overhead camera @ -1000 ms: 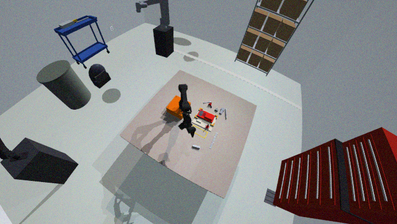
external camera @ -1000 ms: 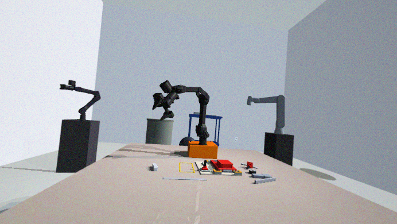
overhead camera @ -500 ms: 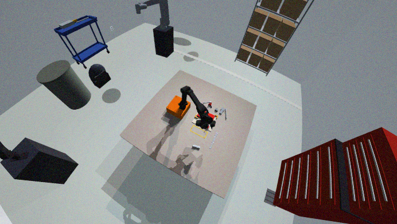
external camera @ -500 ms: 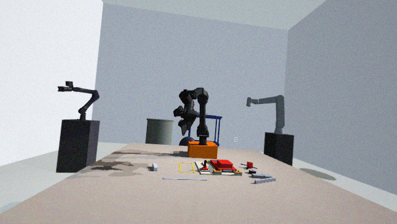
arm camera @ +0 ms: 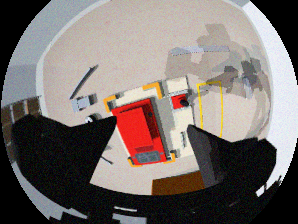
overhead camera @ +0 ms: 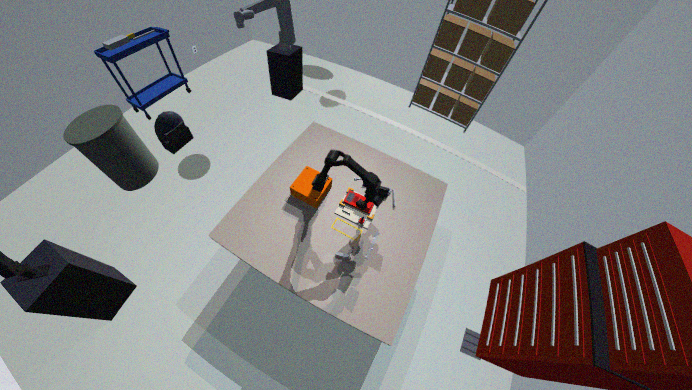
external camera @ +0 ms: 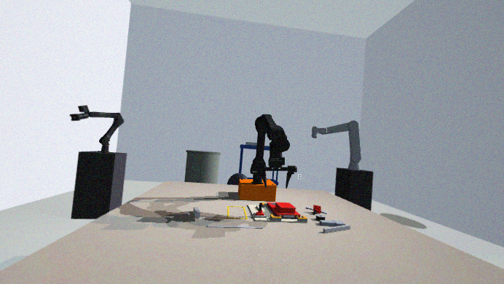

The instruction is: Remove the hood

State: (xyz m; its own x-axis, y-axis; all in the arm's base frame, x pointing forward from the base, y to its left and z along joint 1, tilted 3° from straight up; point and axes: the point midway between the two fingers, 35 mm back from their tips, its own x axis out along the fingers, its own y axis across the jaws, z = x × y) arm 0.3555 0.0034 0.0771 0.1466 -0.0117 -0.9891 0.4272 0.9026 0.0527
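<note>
Right now the hood is 3 cm behind my gripper tip, 6 cm to the left of it and 9 cm below it. Also, from my gripper tip: white wheel (2 cm ahead, 22 cm to the left, 12 cm below).
</note>
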